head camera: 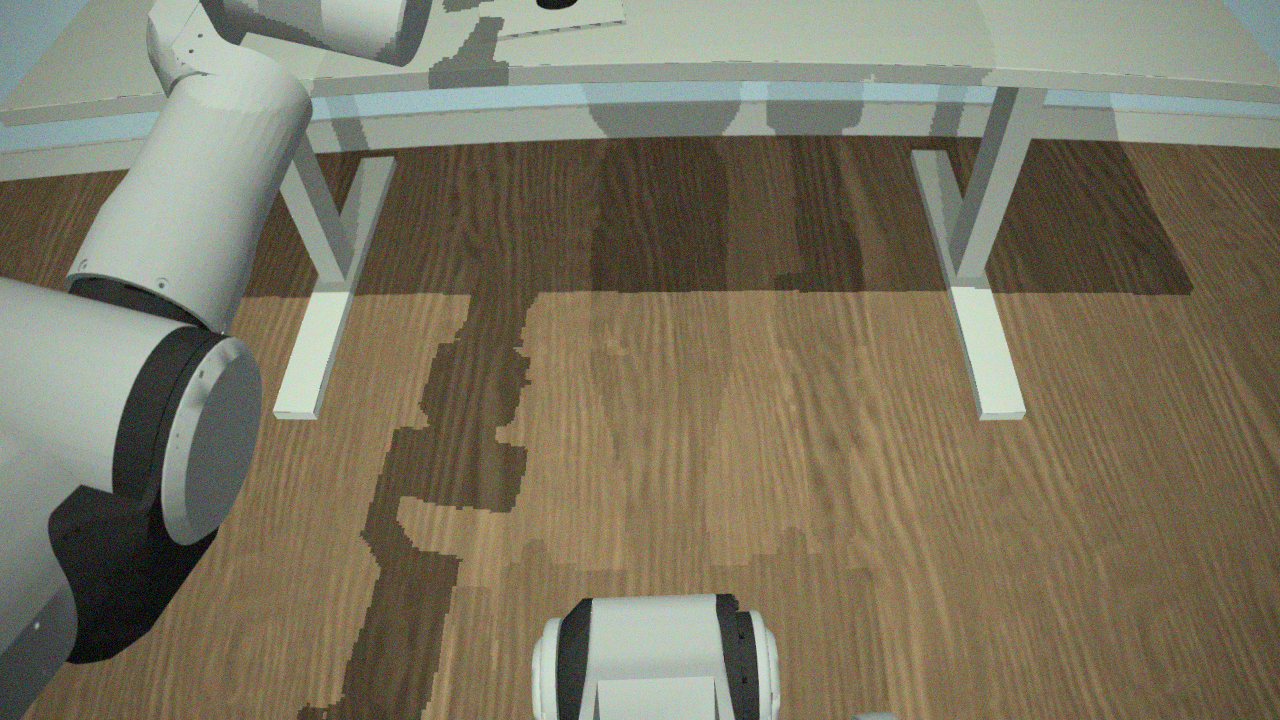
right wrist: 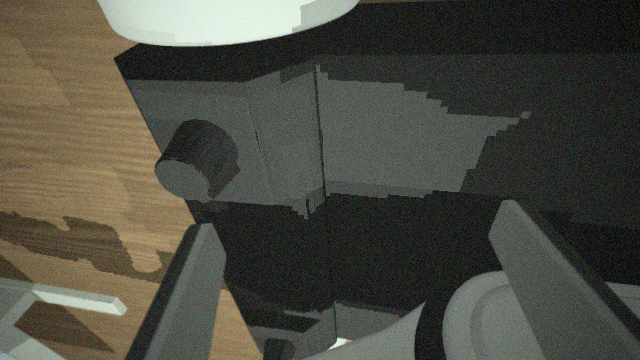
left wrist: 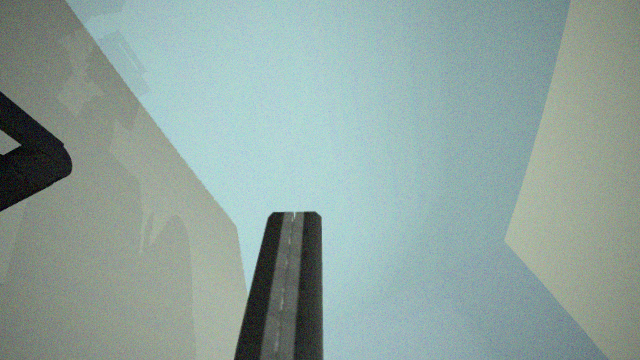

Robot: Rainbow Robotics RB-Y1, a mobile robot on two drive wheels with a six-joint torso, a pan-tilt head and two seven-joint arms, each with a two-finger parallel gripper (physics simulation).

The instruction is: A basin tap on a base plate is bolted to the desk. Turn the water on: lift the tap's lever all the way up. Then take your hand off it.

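Frame: origin at the robot's base, x ahead, y left, z up, level; centimetres.
Seen in the pictures: left gripper, between the fingertips: [left wrist: 296, 230]; right gripper, between the fingertips: [right wrist: 355, 228].
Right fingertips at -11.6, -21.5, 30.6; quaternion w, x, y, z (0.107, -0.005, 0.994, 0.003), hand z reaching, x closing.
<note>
Offsets run from my right fingertips to a thing's middle, as dx, dy, dz. "pt": to the spot under its first point. Level surfaces: height alone.
The tap's base plate @(pt +80.5, +25.9, +42.1) [head camera: 590, 16] lies on the desk @(dz +41.5) [head camera: 805, 35] at the top of the head view. The black foot of the tap @(pt +82.6, +29.7, +43.0) [head camera: 556, 2] shows on it at the picture's edge; the tap's upper part and lever are out of that view. In the left wrist view, a black angular part of the tap [left wrist: 42, 167] shows at the left edge; I cannot tell whether it is the lever or the spout. My left gripper [left wrist: 296, 230] is shut and empty, with its tips apart from that black part. My right gripper [right wrist: 355, 228] is open and empty, away from the desk.
My left arm [head camera: 196, 179] reaches up the left side of the head view, over the desk's edge. Two desk legs [head camera: 313, 358] [head camera: 984, 358] stand on the wooden floor @(dz -30.5) [head camera: 662, 465]. The robot's dark body [right wrist: 400, 140] is close to the right gripper.
</note>
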